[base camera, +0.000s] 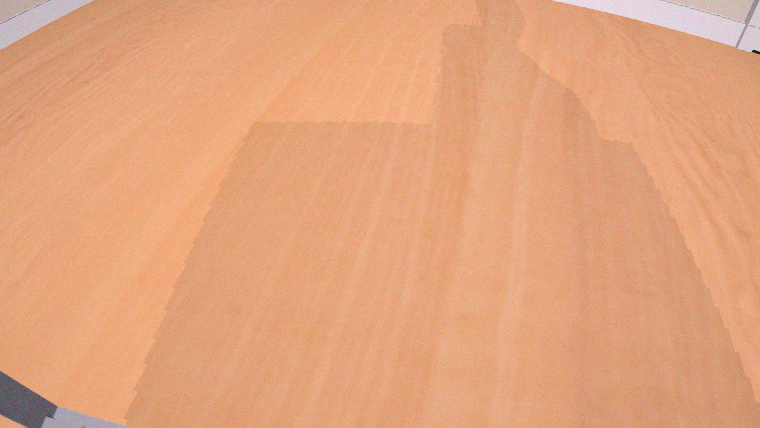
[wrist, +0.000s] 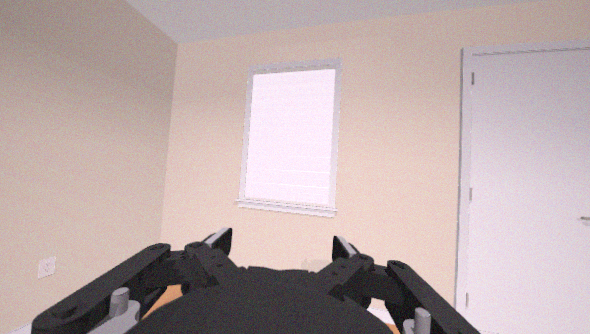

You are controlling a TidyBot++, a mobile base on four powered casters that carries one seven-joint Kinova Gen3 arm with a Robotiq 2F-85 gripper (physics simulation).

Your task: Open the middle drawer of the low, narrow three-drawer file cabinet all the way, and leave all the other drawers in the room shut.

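Frame: origin at the arm's base, x ahead, y left, z up, level; centimetres.
Where they show: gripper, fingertip midpoint: (wrist: 282, 243).
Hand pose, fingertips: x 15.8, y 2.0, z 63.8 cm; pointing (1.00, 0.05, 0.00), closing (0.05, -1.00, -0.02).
After its pixels a point has its place.
The low three-drawer file cabinet and its middle drawer do not show in the base camera view or in the wrist view. My gripper (wrist: 282, 243) @(x 15.8, y 2.0, z 63.8 cm) is open, its two black fingers wide apart with the beige wall behind the gap. It points level or a little upward across the room, toward the wall below the window. The fingers touch nothing that shows. The gripper itself does not show in the base camera view, where a shadow of the robot and its arm lies on the floor.
Wooden floor (base camera: 132, 186) @(x 48.7, y 39.2, z -39.7 cm) spreads ahead of the base, with a white baseboard (base camera: 664, 18) @(x 138.8, y -85.9, z -36.8 cm) at the back. In the wrist view a window (wrist: 292, 135) @(x 158.7, y 10.0, z 103.5 cm) is in the far wall, a white door (wrist: 530, 175) @(x 124.4, y -155.4, z 78.2 cm) stands at the right, and an outlet (wrist: 46, 267) @(x 108.6, y 158.9, z 0.2 cm) is on the left wall.
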